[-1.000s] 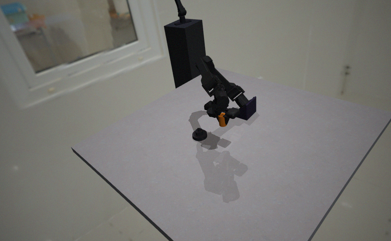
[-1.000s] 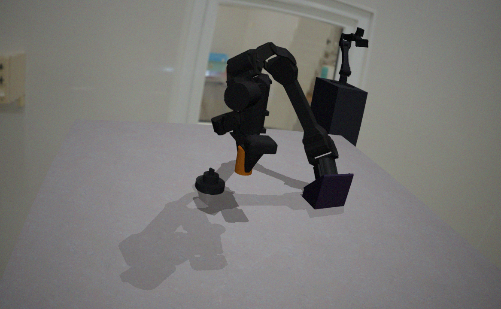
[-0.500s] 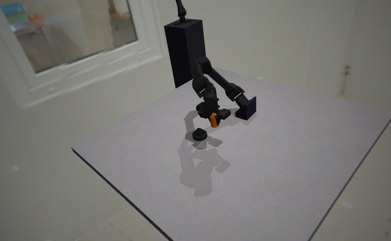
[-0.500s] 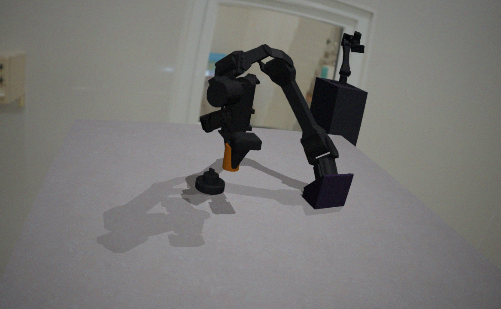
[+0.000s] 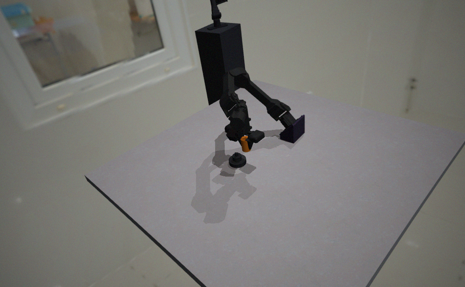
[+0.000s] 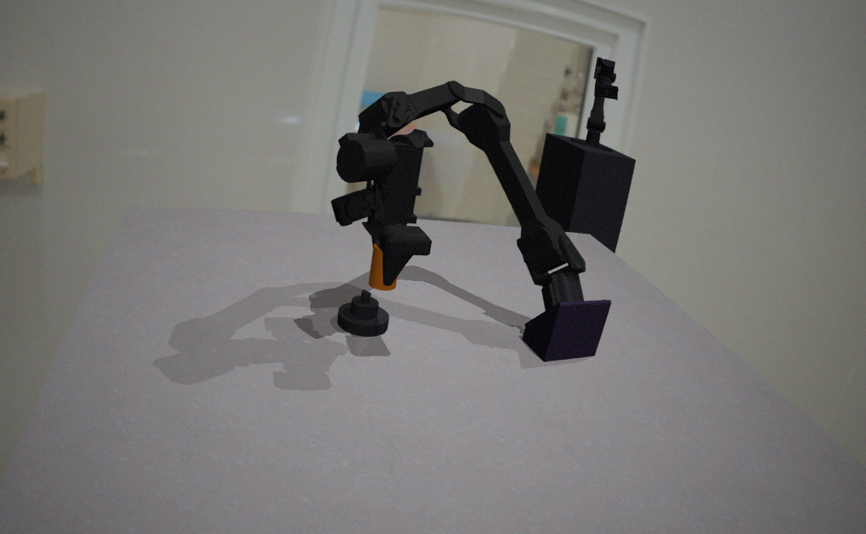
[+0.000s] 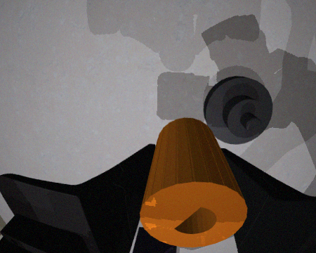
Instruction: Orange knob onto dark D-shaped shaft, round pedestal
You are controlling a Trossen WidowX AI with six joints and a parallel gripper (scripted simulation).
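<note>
The round pedestal is 70 mm to the right of my gripper tip and 80 mm below it. From my gripper tip the other things lie so: orange knob 20 mm above.
</note>
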